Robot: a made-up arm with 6 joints.
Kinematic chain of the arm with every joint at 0, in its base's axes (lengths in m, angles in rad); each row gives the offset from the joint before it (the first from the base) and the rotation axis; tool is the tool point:
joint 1: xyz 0 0 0.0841 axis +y
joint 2: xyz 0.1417 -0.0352 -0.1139 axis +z
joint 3: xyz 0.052 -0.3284 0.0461 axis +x
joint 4: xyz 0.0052 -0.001 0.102 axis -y
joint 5: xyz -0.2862 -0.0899 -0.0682 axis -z
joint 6: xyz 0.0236 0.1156 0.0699 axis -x
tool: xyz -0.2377 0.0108 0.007
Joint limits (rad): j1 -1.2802..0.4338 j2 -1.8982..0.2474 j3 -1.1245..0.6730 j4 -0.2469..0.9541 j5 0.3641..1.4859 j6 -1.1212..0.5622
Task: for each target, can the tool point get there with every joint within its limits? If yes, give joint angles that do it. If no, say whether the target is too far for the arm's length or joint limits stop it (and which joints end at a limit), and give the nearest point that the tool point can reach.
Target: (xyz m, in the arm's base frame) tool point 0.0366 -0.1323 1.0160
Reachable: no: joint limits stop it (at a limit: joint 1, joint 4) | nearest point -0.2109 -0.1240 0.3804 | short by 0.682 m
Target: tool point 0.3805 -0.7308 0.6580
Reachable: no: joint limits stop it (at a limit: joint 1, joint 2, joint 3, joint 4) | nearest point 0.0036 -0.4612 0.2789 | short by 0.599 m
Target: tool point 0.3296 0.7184 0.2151
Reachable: no: joint limits stop it (at a limit: joint 1, joint 2, joint 3, joint 5) | nearest point 0.1422 0.3963 0.1053 | short by 0.389 m
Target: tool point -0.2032 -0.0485 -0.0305
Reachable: yes | joints -0.0080 -0.4943 -0.6624 0.1348 0.7395 0.3653
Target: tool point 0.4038 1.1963 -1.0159
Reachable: no: too far | nearest point 0.1316 0.3322 -0.2744 | short by 1.171 m
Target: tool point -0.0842 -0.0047 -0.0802
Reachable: yes | joints -0.2720 -0.7925 -0.8895 0.1303 1.1428 -0.7241
